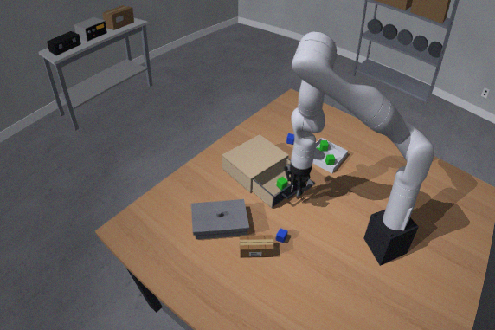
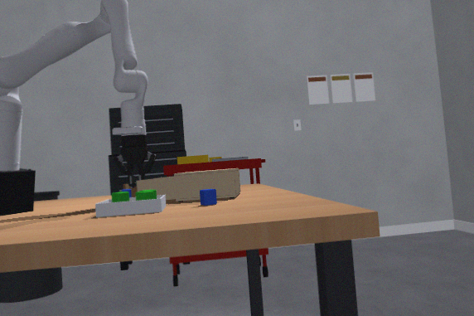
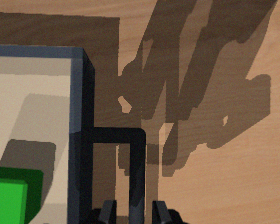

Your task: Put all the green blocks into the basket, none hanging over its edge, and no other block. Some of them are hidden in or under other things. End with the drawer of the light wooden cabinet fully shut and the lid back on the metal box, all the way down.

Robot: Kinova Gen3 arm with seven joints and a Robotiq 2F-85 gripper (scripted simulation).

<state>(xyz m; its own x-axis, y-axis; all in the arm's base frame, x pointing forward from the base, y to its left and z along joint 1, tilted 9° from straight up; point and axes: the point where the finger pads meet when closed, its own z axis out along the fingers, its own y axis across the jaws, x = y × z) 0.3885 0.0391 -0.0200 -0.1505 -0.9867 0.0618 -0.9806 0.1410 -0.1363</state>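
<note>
The drawer lies 9 cm ahead of my hand, 1 cm to the right of it and 3 cm below it. From my hand the other things lie so: grey lid (14 cm ahead, 26 cm to the left, 2 cm below); cardboard box (3 cm behind, 27 cm to the left, 3 cm below); light wooden cabinet (16 cm ahead, 2 cm to the right, 3 cm below).
</note>
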